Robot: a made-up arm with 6 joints. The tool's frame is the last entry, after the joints.
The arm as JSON. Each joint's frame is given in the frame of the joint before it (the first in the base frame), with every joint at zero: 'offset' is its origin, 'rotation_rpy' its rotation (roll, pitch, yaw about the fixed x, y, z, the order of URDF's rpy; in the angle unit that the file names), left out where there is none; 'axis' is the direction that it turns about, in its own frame. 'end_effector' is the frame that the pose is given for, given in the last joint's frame.
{
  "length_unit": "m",
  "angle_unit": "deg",
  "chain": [
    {
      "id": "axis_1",
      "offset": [
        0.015,
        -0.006,
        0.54
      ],
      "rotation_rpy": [
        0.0,
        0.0,
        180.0
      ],
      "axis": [
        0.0,
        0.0,
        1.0
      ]
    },
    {
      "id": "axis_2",
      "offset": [
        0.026,
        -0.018,
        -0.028
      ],
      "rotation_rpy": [
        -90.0,
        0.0,
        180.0
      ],
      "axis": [
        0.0,
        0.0,
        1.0
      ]
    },
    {
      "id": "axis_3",
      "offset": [
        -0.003,
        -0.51,
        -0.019
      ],
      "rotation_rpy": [
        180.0,
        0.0,
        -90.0
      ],
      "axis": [
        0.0,
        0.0,
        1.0
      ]
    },
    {
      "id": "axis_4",
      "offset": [
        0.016,
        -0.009,
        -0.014
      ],
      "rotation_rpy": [
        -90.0,
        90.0,
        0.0
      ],
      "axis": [
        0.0,
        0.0,
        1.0
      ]
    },
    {
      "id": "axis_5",
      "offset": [
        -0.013,
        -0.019,
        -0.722
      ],
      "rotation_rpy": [
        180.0,
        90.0,
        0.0
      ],
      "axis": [
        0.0,
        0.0,
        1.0
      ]
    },
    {
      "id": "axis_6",
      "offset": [
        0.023,
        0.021,
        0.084
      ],
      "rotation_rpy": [
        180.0,
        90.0,
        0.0
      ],
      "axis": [
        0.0,
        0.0,
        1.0
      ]
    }
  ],
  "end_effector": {
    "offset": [
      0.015,
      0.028,
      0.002
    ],
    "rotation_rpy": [
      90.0,
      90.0,
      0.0
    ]
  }
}
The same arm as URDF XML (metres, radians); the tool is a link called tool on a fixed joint. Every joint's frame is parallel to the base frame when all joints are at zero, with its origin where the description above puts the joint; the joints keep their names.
<robot name="arm">
<link name="base"/>
<link name="link1"/>
<link name="link2"/>
<link name="link3"/>
<link name="link4"/>
<link name="link5"/>
<link name="link6"/>
<link name="tool"/>
<joint name="axis_1" type="continuous"><parent link="base"/><child link="link1"/><origin xyz="0.015 -0.006 0.54"/><axis xyz="0 0 1"/></joint>
<joint name="axis_2" type="continuous"><parent link="link1"/><child link="link2"/><origin xyz="-0.026 0.018 -0.028"/><axis xyz="0 1 0"/></joint>
<joint name="axis_3" type="continuous"><parent link="link2"/><child link="link3"/><origin xyz="-0.003 -0.019 0.51"/><axis xyz="0 -1 0"/></joint>
<joint name="axis_4" type="continuous"><parent link="link3"/><child link="link4"/><origin xyz="0.009 0.014 0.016"/><axis xyz="-1 0 0"/></joint>
<joint name="axis_5" type="continuous"><parent link="link4"/><child link="link5"/><origin xyz="0.722 -0.013 0.019"/><axis xyz="0 -1 0"/></joint>
<joint name="axis_6" type="continuous"><parent link="link5"/><child link="link6"/><origin xyz="0.023 -0.084 0.021"/><axis xyz="-1 0 0"/></joint>
<joint name="tool_joint" type="fixed"><parent link="link6"/><child link="tool"/><origin xyz="-0.002 0.015 -0.028"/></joint>
</robot>

